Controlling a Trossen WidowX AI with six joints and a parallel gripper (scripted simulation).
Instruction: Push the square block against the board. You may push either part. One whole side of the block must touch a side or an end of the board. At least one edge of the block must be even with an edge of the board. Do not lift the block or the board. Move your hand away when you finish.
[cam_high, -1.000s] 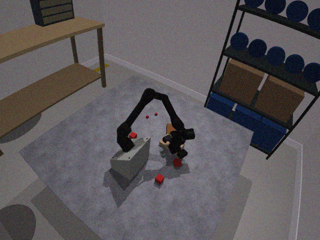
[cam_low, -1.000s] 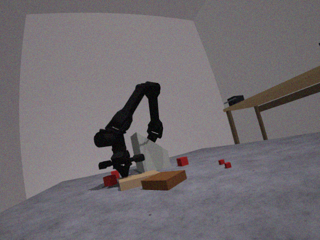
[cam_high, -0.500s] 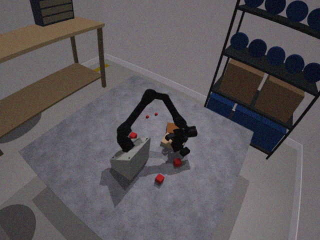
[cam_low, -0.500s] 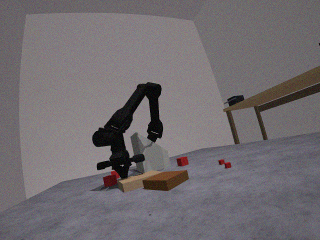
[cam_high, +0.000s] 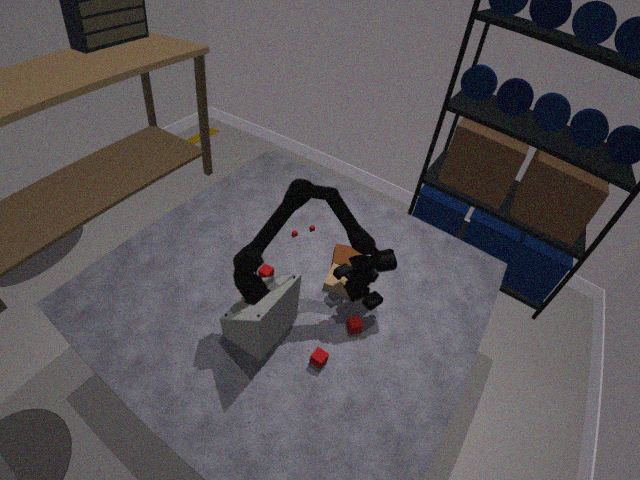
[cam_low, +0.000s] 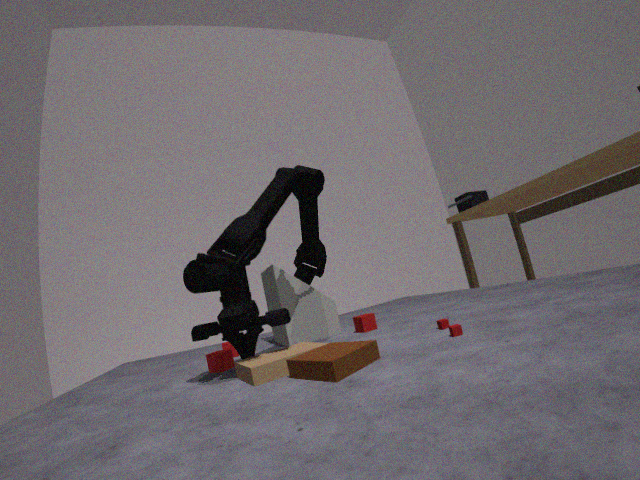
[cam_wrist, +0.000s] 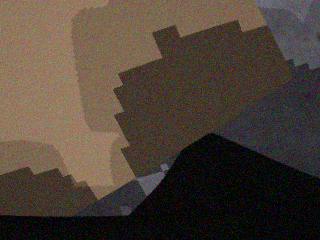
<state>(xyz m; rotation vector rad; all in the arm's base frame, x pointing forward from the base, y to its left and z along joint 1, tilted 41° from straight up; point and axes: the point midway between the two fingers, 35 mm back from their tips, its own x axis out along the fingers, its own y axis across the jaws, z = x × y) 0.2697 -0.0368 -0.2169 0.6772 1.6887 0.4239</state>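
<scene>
Right now my gripper tip is 5 cm short of the board, 6 cm to the right of it and 1 cm below it. The rest, counted from my gripper tip: brown square block: 14 cm ahead, 13 cm to the left, 1 cm above.
</scene>
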